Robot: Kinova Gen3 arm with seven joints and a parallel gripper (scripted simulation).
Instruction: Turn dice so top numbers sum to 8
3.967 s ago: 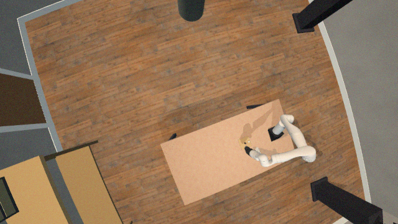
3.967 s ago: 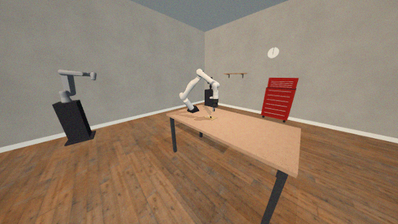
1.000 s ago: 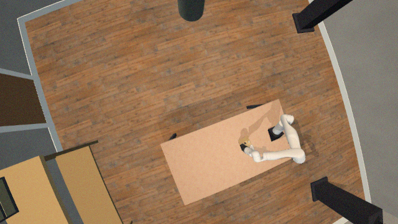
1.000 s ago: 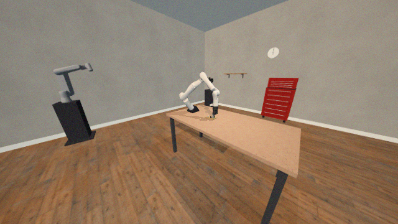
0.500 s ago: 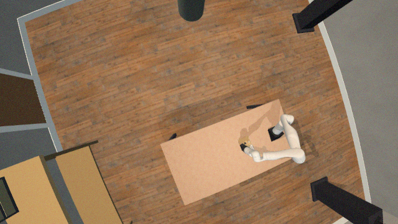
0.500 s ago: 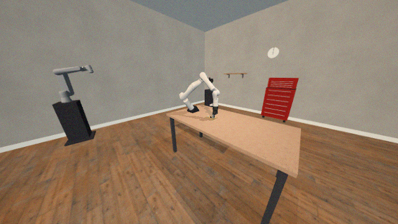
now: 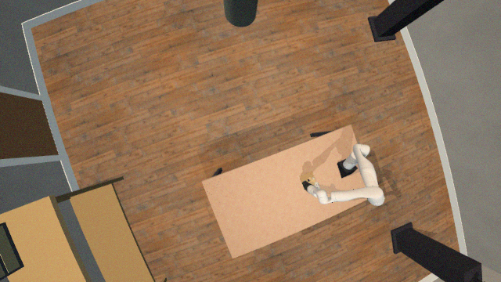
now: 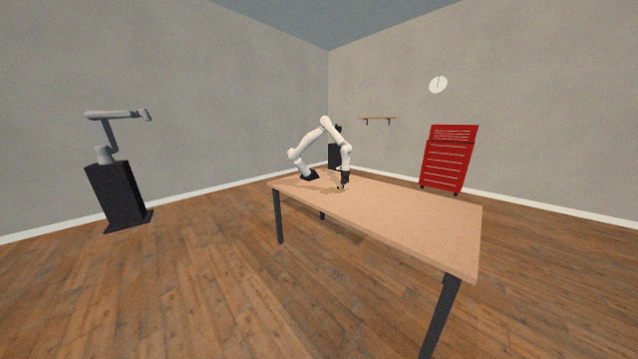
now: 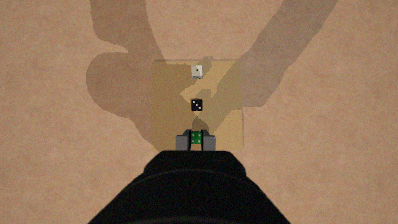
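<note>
Now: the green die 1 cm below my hand. Round my hand: black die: 5 cm behind, 1 cm to the right, 2 cm below; then tan mat: 5 cm behind, 1 cm to the right, 3 cm below; then white die: 10 cm behind, 1 cm to the right, 2 cm below.
</note>
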